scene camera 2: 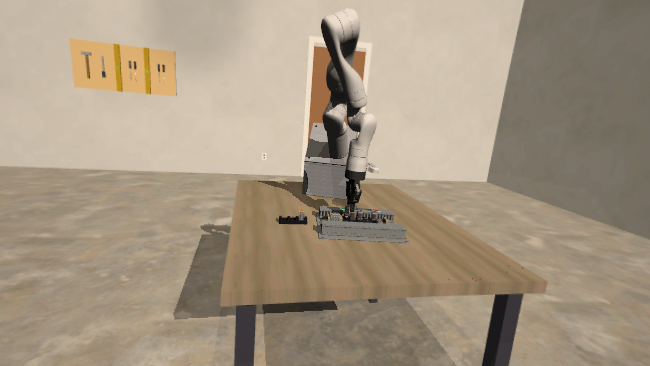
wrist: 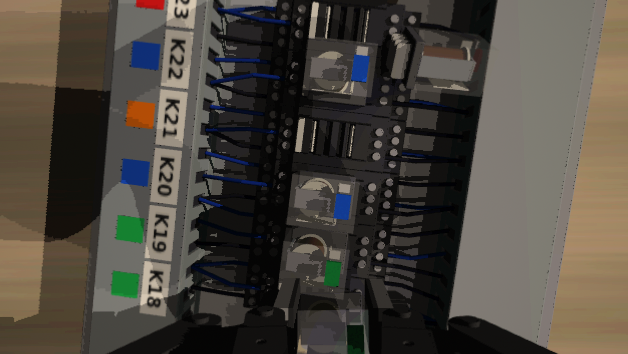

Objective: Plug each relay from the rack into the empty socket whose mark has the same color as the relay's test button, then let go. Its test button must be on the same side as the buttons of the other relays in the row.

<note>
In view: the gripper (wrist: 332,301) and a pale duct cover (wrist: 526,116).
</note>
